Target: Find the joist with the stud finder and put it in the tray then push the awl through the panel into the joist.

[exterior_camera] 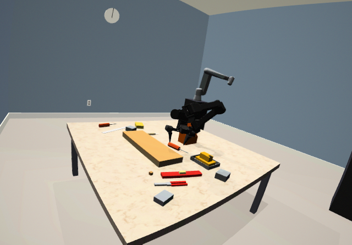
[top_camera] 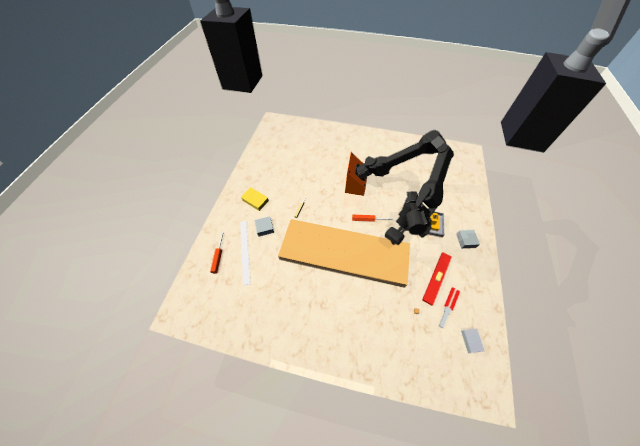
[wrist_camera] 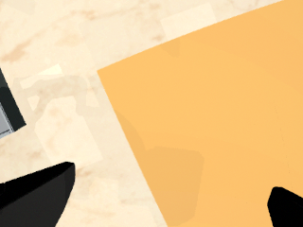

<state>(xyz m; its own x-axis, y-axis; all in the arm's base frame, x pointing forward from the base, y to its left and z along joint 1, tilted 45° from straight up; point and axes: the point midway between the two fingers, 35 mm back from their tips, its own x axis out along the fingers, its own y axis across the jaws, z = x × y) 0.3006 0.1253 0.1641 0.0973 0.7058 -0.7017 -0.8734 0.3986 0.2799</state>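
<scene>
My gripper tip is 12 cm past the awl, 44 cm to the left of it and 10 cm above it. Also, from my gripper tip: yellow stud finder (16 cm behind, 14 cm to the left, 6 cm below); then grey tray (16 cm behind, 13 cm to the left, 9 cm below); then red level (9 cm ahead, 19 cm to the left, 9 cm below).
</scene>
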